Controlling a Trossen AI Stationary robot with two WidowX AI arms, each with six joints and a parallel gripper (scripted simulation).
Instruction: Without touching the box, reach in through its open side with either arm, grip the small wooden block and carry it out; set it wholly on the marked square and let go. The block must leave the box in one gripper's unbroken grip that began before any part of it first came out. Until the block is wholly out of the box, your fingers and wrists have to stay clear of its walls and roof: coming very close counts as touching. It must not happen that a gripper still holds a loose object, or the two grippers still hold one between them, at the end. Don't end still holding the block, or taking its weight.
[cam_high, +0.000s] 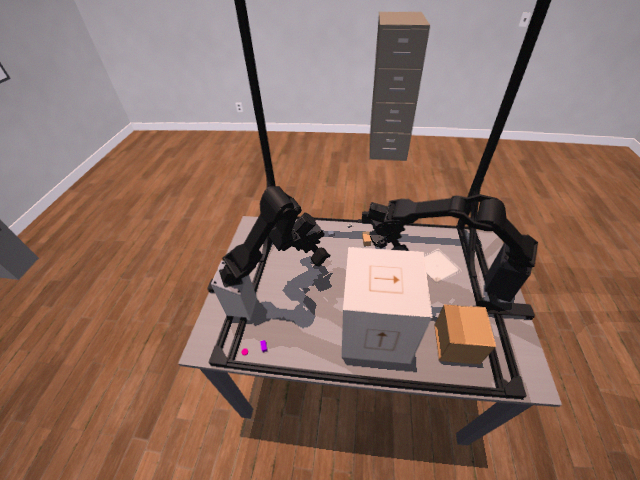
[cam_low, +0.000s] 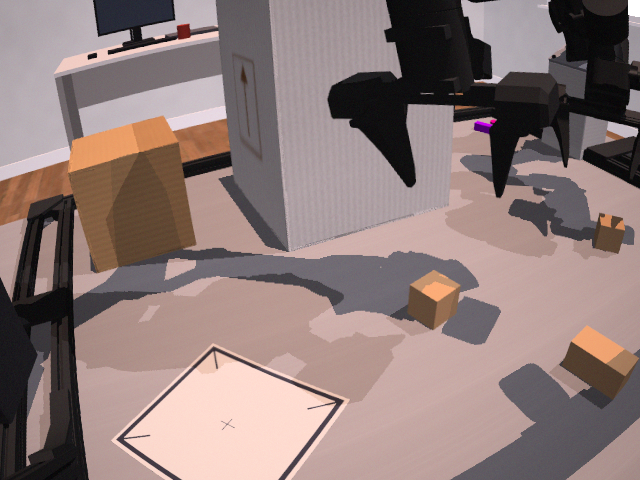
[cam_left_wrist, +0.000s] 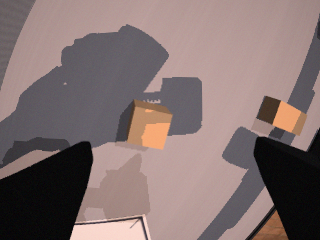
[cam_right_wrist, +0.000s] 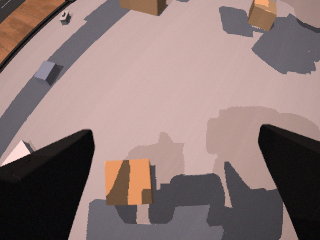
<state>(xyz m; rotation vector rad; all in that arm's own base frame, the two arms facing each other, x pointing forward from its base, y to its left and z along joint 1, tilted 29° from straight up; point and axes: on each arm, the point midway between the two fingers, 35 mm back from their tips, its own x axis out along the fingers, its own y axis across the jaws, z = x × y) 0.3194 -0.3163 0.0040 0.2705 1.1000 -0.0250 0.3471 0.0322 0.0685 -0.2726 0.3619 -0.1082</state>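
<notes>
Right now my left hand is 10 mm past the marked square, 230 mm to the right of it and 160 mm above it.
</notes>
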